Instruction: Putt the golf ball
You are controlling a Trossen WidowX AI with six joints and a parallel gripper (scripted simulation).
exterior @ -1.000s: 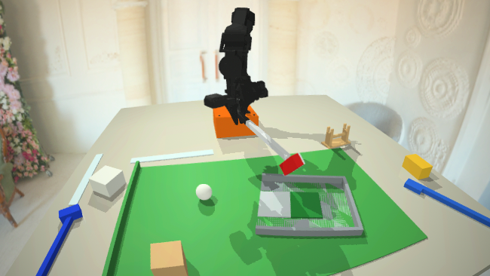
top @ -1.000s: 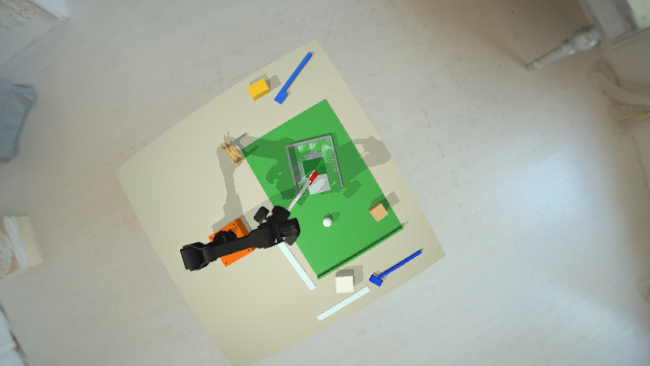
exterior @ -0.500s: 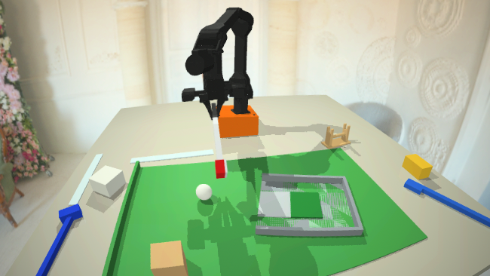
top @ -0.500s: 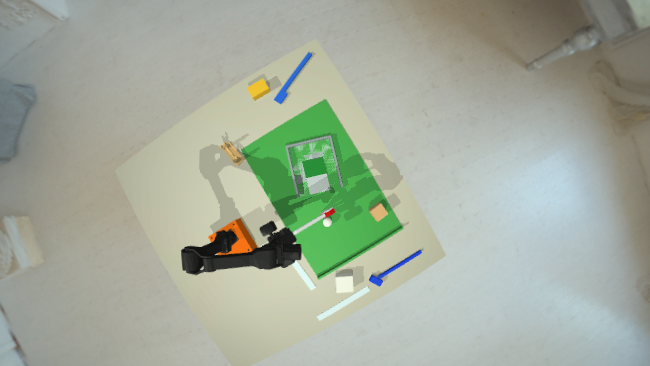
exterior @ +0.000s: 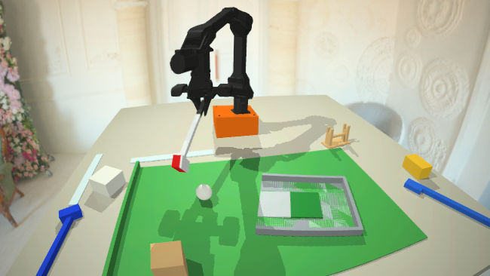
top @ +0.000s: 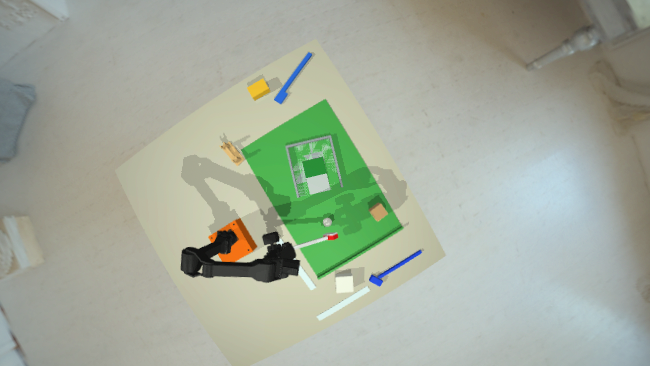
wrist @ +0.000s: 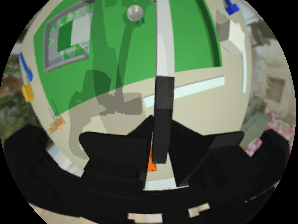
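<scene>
Now: gripper tip 11 cm short of the red putter and 5 cm to the left of it. Round my gripper tip: green mat: 31 cm ahead, 7 cm to the left, 14 cm below; then white block: 8 cm ahead, 34 cm to the right, 12 cm below; then white golf ball: 22 cm ahead, 6 cm to the right, 12 cm below.
</scene>
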